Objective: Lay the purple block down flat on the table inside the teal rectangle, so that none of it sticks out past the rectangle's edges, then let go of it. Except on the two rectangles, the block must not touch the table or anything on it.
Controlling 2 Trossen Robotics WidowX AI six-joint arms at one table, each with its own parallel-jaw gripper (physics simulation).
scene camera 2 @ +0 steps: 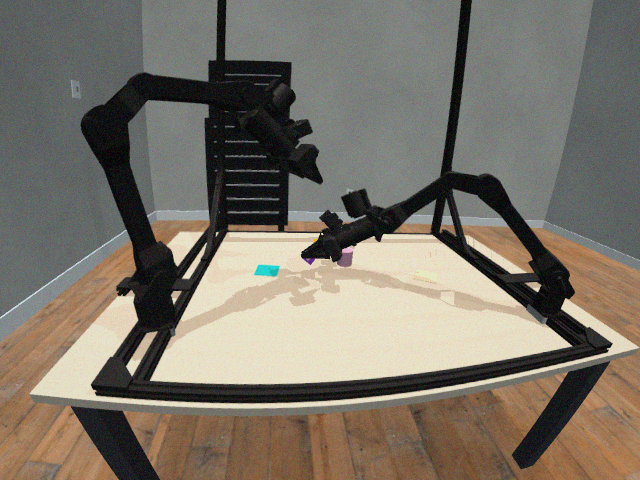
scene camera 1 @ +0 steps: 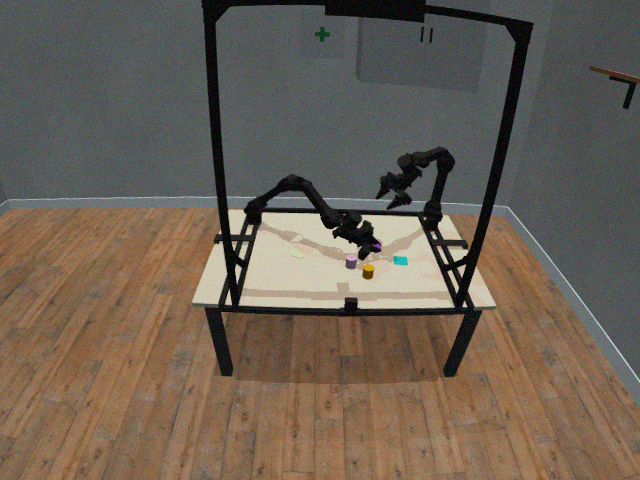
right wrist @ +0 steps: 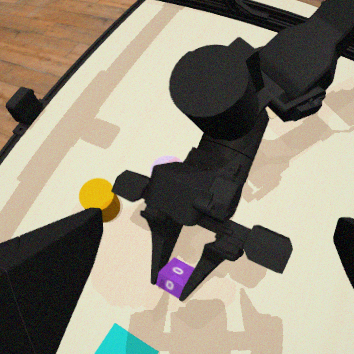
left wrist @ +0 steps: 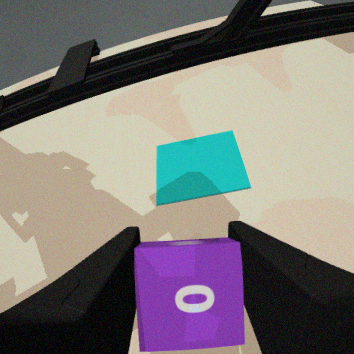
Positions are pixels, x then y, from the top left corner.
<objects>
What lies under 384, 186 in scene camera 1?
The right gripper.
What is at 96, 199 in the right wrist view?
An orange cylinder.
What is the right gripper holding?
Nothing.
</objects>
